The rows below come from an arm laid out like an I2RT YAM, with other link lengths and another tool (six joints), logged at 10 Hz.
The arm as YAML. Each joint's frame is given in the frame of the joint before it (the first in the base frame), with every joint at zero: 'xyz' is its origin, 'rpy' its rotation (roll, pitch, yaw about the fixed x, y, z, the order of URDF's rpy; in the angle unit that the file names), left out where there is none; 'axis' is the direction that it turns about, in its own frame. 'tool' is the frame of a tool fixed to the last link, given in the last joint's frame.
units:
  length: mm
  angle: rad
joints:
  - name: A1
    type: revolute
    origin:
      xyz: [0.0, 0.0, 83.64]
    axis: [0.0, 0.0, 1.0]
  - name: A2
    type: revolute
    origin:
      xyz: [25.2, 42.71, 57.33]
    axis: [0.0, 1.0, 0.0]
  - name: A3
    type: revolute
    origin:
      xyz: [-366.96, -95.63, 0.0]
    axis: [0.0, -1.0, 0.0]
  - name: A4
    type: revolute
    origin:
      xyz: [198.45, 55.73, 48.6]
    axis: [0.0, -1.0, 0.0]
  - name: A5
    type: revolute
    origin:
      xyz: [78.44, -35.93, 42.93]
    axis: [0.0, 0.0, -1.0]
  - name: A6
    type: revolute
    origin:
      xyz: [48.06, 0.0, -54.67]
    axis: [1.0, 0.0, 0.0]
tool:
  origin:
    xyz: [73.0, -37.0, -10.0]
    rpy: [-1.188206, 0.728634, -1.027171]
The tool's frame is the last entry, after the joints.
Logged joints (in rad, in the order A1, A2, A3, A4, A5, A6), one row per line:
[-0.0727, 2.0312, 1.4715, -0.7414, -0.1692, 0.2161]
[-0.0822, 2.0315, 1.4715, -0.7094, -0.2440, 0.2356]
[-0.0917, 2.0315, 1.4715, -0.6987, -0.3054, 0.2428]
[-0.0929, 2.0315, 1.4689, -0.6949, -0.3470, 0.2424]
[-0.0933, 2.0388, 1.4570, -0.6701, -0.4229, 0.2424]
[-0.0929, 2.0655, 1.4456, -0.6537, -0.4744, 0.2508]
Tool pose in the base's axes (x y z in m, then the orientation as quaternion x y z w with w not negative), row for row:
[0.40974, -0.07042, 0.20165, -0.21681, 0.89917, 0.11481, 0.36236]
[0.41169, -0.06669, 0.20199, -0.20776, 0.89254, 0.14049, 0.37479]
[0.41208, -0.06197, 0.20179, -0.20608, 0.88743, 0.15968, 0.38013]
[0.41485, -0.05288, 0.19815, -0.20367, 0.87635, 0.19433, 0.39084]
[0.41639, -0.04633, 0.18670, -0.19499, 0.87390, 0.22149, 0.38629]
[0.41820, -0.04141, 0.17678, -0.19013, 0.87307, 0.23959, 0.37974]
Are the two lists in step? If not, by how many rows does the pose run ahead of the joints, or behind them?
The pose runs 1 row ahead of the joints: the pose in row i belongs to the joints in row i + 1.
